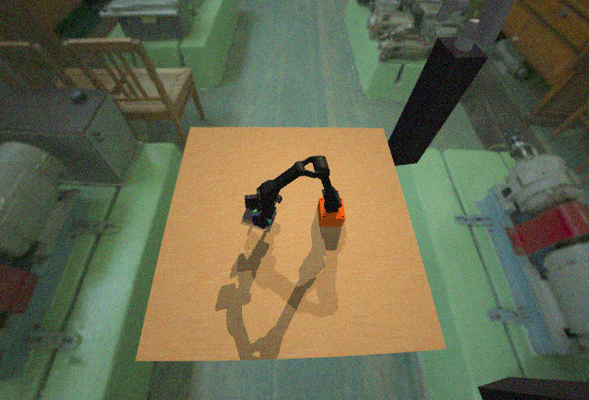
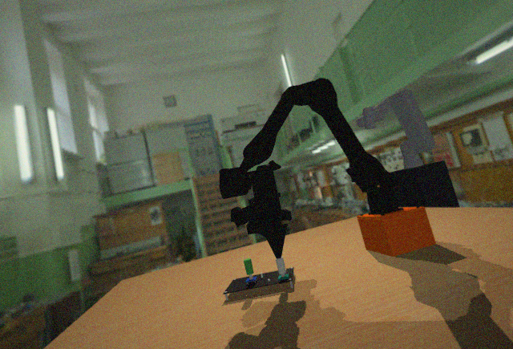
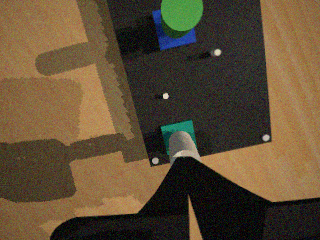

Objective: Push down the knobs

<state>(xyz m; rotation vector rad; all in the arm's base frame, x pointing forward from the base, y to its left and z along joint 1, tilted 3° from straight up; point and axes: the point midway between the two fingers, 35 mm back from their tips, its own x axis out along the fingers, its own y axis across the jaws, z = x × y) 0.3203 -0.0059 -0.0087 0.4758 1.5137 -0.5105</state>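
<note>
Now: gripper tip 60 mm short of the green knob, 50 mm to the left of it and 10 mm above it.
</note>
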